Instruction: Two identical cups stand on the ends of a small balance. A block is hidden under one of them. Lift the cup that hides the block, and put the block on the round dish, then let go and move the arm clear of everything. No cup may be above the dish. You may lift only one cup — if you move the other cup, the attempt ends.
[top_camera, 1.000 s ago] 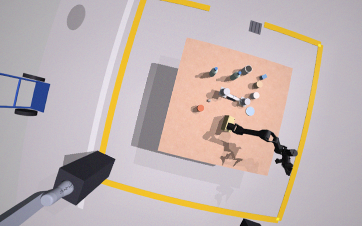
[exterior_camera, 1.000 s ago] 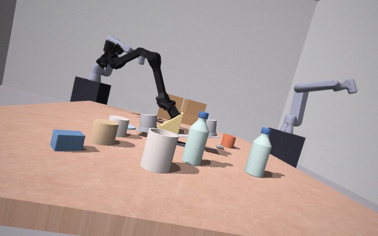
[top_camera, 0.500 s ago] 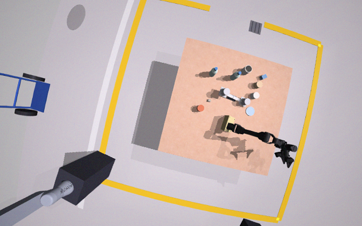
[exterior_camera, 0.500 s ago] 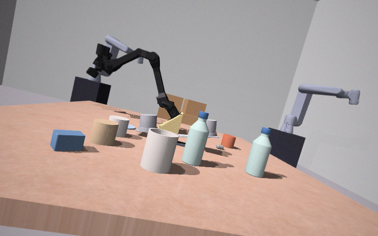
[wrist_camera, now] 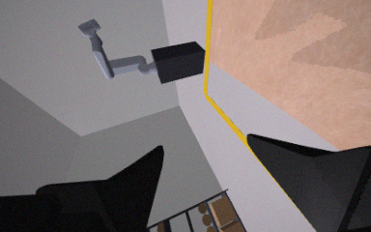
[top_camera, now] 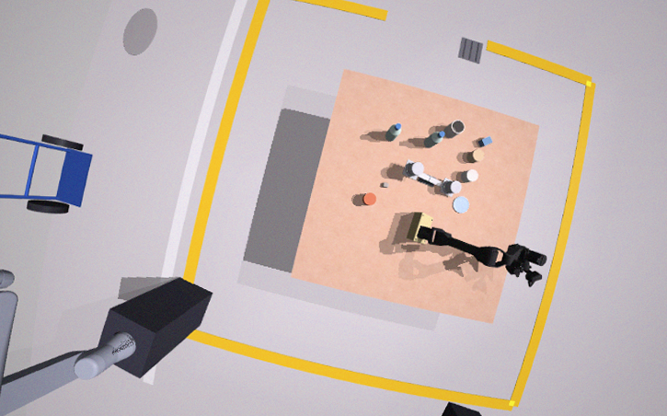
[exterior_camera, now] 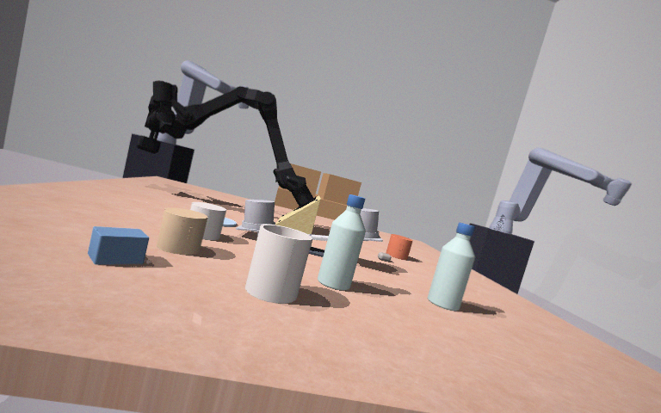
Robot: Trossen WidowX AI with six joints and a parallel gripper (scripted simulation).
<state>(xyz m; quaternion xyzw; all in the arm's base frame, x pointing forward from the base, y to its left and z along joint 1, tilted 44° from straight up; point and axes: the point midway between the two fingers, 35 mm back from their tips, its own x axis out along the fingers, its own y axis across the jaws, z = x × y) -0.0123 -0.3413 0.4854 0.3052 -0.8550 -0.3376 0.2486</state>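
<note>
Now: the grey cup 500 mm to the left of my gripper tip, 340 mm ahead of it and 130 mm below it. The rest, counted from my gripper tip: small block: 520 mm to the left, 340 mm ahead, 150 mm below; round pale blue dish: 400 mm to the left, 280 mm ahead, 190 mm below; white cylinder: 460 mm ahead, 420 mm to the left, 150 mm below.
</note>
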